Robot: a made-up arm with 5 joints.
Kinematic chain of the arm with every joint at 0, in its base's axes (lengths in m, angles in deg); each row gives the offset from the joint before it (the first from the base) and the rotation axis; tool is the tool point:
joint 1: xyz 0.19 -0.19 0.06 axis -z
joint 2: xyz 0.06 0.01 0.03 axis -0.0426 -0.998 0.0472
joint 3: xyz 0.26 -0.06 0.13 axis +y
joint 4: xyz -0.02 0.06 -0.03 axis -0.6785 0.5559 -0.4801
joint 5: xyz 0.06 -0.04 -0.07 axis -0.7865 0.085 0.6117
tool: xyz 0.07 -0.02 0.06
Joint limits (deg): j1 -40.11..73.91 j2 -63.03..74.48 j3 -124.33..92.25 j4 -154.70..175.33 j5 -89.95..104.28
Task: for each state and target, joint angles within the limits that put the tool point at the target. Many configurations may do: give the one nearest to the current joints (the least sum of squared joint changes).
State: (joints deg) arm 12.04 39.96 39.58 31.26 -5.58
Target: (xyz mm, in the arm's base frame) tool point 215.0 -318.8 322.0
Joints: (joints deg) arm 43.79 67.41 81.87 37.19 0.53
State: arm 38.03 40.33 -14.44 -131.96 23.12
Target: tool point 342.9 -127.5 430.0
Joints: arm -11.86 33.69 -9.68 -109.55 29.99
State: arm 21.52 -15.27 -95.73 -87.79 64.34
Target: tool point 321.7 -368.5 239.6
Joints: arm 63.96 4.21 -93.62 -103.27 48.24
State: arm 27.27 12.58 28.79 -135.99 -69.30
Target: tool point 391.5 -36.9 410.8
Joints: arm -9.06 52.46 47.19 -125.94 -89.40
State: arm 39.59 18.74 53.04 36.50 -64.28
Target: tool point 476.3 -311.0 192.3
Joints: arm -3.92 9.21 53.35 21.38 -59.49
